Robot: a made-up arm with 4 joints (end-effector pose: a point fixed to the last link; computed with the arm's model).
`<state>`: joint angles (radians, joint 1 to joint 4).
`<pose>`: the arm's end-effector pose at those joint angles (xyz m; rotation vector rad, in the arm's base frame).
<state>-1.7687 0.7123 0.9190 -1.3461</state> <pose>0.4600 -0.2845 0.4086 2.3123 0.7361 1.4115</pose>
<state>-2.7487 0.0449 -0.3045 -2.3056</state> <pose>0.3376 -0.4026 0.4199 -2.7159 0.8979 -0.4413</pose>
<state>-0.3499 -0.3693 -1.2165 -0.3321</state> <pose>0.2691 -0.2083 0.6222 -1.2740 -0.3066 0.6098</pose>
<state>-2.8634 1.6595 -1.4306 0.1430</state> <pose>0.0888 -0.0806 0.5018 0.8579 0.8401 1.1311</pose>
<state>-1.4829 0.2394 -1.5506 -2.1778</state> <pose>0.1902 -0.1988 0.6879 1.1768 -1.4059 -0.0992</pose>
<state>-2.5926 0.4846 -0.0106 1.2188</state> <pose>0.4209 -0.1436 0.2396 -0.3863 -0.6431 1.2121</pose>
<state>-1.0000 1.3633 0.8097 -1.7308</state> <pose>0.3099 -0.4522 0.3669 2.3735 0.9593 -0.3785</pose>
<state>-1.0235 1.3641 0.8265 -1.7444</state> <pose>0.3116 -0.4470 0.3564 2.4137 0.9741 -0.3758</pose>
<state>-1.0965 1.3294 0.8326 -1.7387</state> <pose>0.3259 -0.4289 0.3434 2.4631 1.0043 -0.2787</pose>
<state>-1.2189 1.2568 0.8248 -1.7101</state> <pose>0.3519 -0.3981 0.3336 2.5116 1.0326 -0.0751</pose>
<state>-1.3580 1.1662 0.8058 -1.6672</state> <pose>0.3801 -0.3648 0.3337 2.5408 1.0288 0.1801</pose>
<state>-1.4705 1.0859 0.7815 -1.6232</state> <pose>0.4003 -0.3410 0.3421 2.5407 0.9908 0.4010</pose>
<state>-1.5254 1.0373 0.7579 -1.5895</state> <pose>0.4090 -0.3318 0.3519 2.5166 0.9489 0.5241</pose>
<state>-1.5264 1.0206 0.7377 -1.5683</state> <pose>0.4090 -0.3338 0.3595 2.4805 0.9246 0.5540</pose>
